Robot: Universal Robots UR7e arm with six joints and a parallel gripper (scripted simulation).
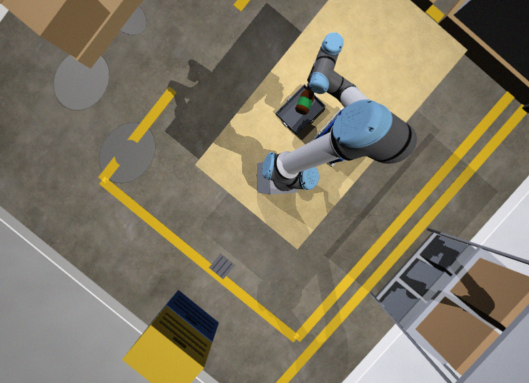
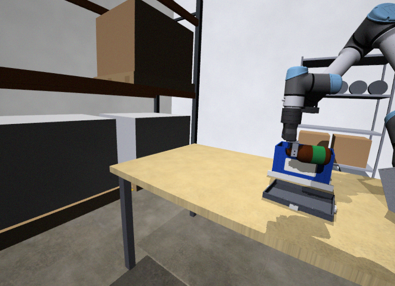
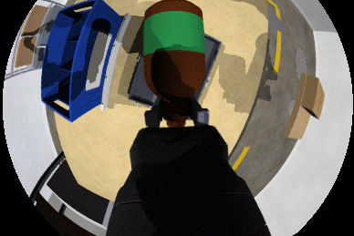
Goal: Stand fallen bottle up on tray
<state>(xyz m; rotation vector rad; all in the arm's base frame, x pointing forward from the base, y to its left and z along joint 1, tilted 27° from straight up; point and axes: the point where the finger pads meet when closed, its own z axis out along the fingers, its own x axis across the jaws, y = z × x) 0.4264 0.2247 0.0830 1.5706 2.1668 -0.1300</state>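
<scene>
Now: the bottle 5 cm behind my hand, 1 cm to the right of it and 1 cm below it. From my hand the other things lie so: dark grey tray 5 cm behind, 1 cm to the right, 19 cm below; blue crate 4 cm behind, 30 cm to the right, 12 cm below.
</scene>
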